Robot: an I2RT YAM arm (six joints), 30 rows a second.
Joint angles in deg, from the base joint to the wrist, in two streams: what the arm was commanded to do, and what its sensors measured. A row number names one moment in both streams.
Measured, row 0:
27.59, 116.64, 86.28, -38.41, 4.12, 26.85
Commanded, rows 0 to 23:
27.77, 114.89, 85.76, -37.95, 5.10, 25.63
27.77, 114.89, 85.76, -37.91, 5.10, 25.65
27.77, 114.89, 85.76, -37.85, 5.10, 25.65
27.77, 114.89, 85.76, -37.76, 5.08, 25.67
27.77, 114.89, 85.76, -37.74, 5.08, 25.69
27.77, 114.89, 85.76, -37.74, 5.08, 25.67
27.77, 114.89, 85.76, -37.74, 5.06, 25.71
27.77, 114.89, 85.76, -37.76, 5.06, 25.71
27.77, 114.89, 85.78, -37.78, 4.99, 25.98
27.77, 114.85, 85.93, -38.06, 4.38, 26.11
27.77, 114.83, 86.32, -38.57, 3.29, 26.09
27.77, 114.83, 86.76, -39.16, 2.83, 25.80
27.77, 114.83, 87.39, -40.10, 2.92, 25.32
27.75, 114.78, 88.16, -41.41, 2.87, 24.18
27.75, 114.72, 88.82, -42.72, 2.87, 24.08
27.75, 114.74, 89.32, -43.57, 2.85, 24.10
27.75, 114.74, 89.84, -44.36, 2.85, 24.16
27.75, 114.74, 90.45, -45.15, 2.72, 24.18
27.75, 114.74, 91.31, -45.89, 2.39, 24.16
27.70, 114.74, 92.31, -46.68, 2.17, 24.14
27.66, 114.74, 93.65, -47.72, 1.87, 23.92
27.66, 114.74, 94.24, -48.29, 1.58, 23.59
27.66, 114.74, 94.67, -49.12, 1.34, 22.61
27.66, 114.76, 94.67, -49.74, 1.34, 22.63
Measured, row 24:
27.59, 116.49, 93.06, -48.51, 2.48, 24.23
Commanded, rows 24 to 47:
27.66, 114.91, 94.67, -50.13, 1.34, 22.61
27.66, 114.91, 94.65, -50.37, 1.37, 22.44
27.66, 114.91, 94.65, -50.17, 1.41, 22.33
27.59, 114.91, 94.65, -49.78, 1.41, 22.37
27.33, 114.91, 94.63, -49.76, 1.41, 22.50
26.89, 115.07, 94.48, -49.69, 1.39, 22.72
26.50, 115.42, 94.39, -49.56, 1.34, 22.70
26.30, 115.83, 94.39, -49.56, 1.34, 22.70
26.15, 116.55, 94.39, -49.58, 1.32, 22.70
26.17, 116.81, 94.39, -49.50, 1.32, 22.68
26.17, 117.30, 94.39, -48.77, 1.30, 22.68
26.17, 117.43, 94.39, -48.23, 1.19, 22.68
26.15, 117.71, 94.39, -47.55, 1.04, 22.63
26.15, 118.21, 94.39, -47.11, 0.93, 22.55
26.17, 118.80, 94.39, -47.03, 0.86, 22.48
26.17, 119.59, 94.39, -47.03, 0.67, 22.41
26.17, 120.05, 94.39, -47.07, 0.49, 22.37
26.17, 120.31, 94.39, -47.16, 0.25, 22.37
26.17, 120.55, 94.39, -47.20, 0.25, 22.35
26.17, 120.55, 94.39, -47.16, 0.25, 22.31
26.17, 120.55, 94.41, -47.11, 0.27, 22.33
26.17, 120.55, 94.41, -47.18, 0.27, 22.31
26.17, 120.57, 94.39, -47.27, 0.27, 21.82
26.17, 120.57, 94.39, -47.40, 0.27, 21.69
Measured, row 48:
26.13, 119.44, 93.27, -47.27, 1.06, 22.50
